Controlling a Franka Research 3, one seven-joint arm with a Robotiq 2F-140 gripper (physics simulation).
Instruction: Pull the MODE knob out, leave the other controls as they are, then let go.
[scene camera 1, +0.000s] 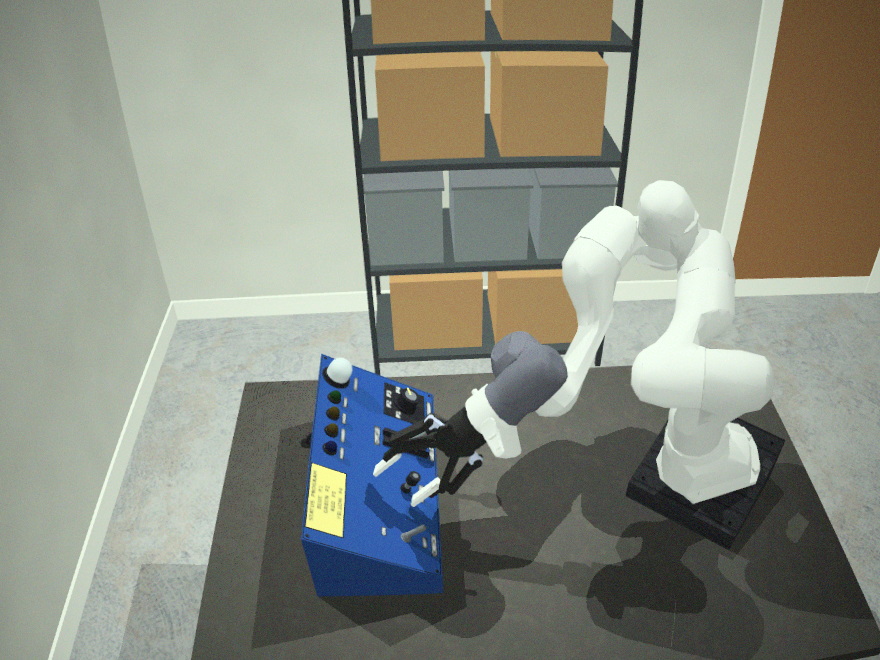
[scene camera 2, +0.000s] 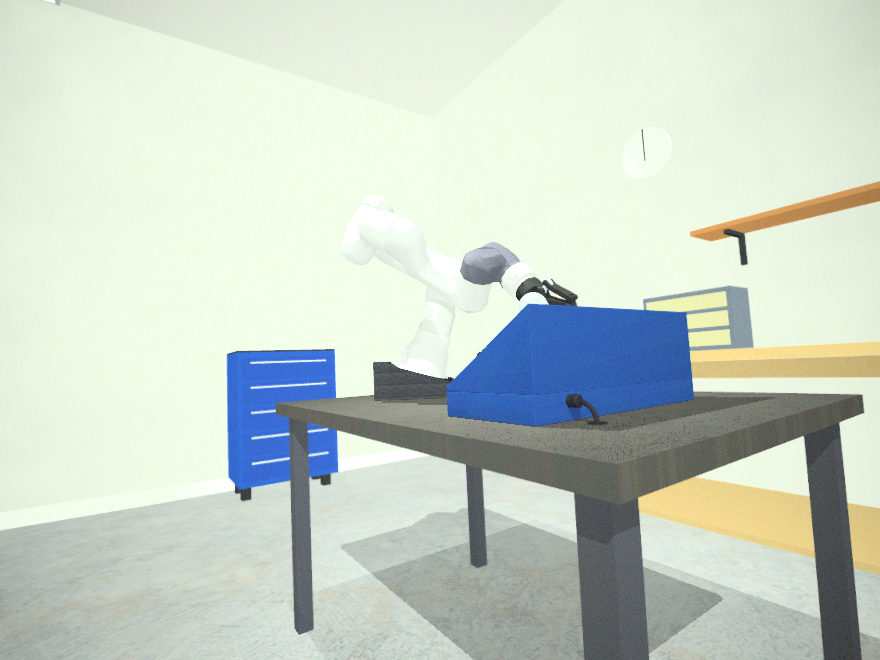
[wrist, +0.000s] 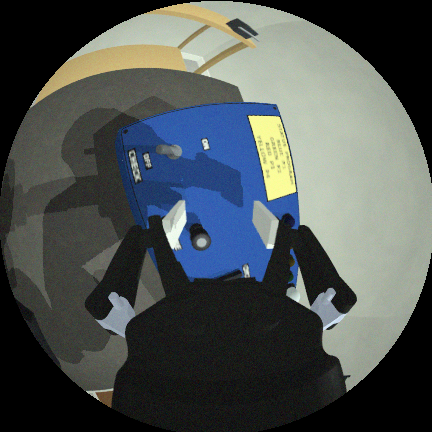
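The blue control console stands on the table. A black round knob sticks up from its sloped face; I take it for the MODE knob, but no MODE label is readable. My gripper is open over the console's face, with nothing held. In the wrist view the knob shows between the two pale fingertips, nearer the left one, and both fingers look apart from it. In scene camera 2 the fingertips are hidden behind the console.
A grey CHECK lever stands near one end of the face. A rotary selector stands towards the other end, near a white dome. Small lamps and a yellow label line the upper face. The table carries the console.
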